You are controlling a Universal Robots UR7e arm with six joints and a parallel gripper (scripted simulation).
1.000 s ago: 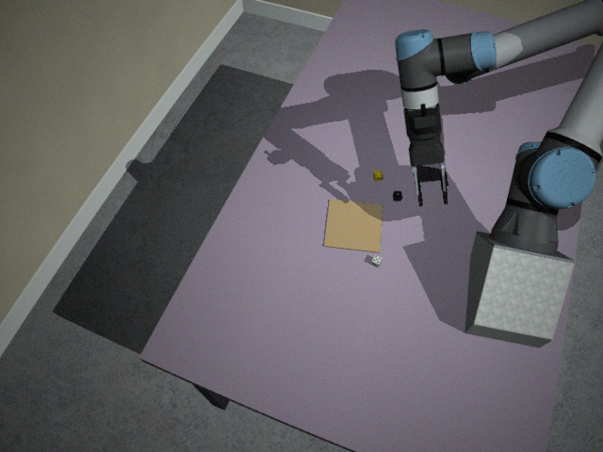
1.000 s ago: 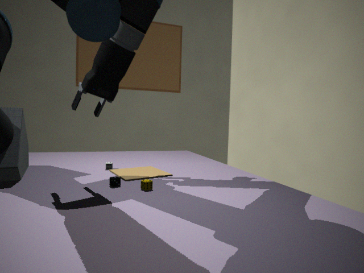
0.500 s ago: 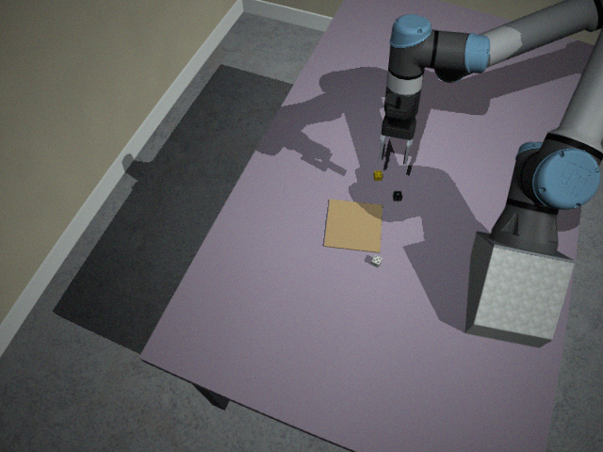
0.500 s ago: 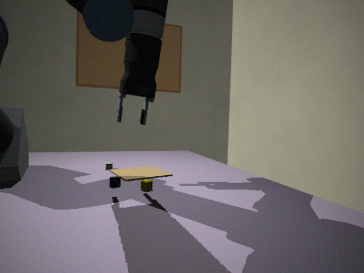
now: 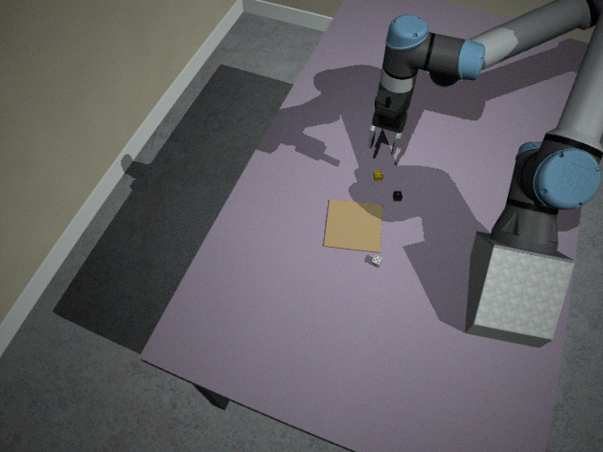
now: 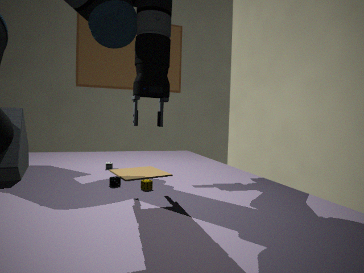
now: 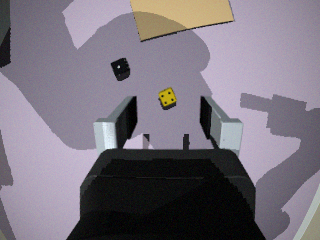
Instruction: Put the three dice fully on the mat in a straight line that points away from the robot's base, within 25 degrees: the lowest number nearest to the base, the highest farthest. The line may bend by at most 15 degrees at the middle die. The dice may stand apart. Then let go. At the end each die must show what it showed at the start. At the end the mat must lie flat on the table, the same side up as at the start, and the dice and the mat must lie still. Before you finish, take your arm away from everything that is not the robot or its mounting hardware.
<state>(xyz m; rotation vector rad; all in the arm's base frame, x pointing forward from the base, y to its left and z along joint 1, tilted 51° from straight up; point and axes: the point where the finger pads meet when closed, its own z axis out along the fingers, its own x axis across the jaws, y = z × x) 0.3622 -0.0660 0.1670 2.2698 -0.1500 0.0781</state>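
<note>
Right now the yellow die is 1 cm behind my hand, 1 cm to the right of it and 15 cm below it. From my hand the other things lie so: white die 4 cm behind, 24 cm to the left, 15 cm below; tan mat 3 cm ahead, 15 cm to the left, 16 cm below; black die 7 cm behind, 4 cm to the left, 15 cm below.
</note>
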